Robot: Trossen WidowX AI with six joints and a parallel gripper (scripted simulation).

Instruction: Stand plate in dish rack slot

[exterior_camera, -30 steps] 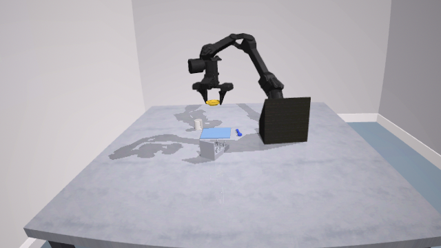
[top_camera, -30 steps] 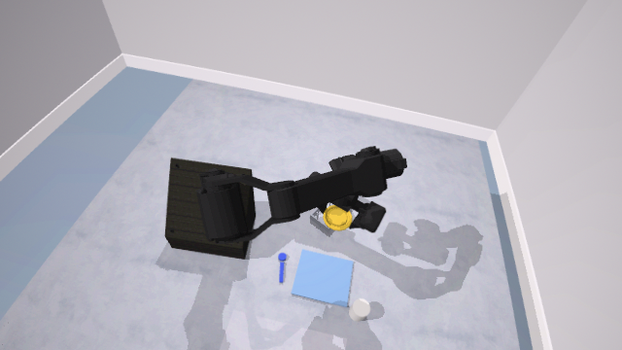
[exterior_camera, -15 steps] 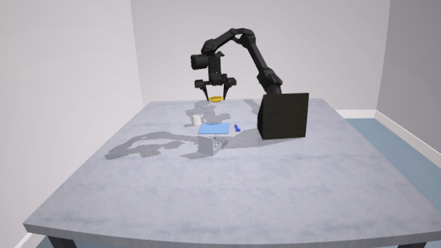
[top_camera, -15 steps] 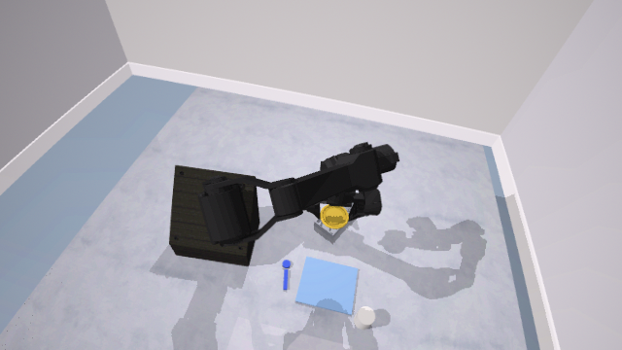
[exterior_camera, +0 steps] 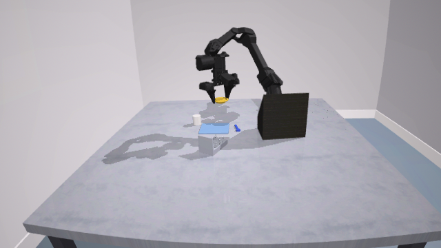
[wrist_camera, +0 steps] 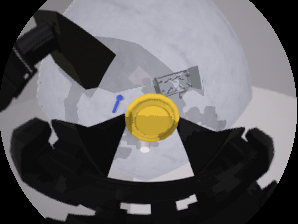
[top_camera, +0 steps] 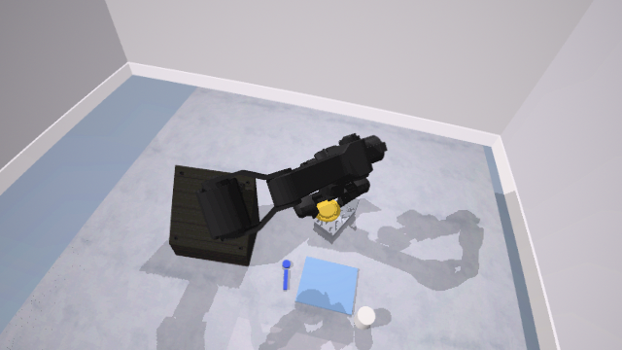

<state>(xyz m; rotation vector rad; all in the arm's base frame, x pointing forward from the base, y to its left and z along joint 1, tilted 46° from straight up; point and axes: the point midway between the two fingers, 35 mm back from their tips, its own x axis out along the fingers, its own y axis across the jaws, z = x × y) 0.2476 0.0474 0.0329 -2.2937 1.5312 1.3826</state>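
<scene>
The dish rack lies 16 cm below my gripper tip, 10 cm to the left of it and 3 cm ahead of it. Round my gripper tip: blue utensil: 18 cm below, 10 cm to the right, 7 cm behind; white cup: 18 cm to the right, 16 cm below, 15 cm ahead; yellow plate: 1 cm above.
</scene>
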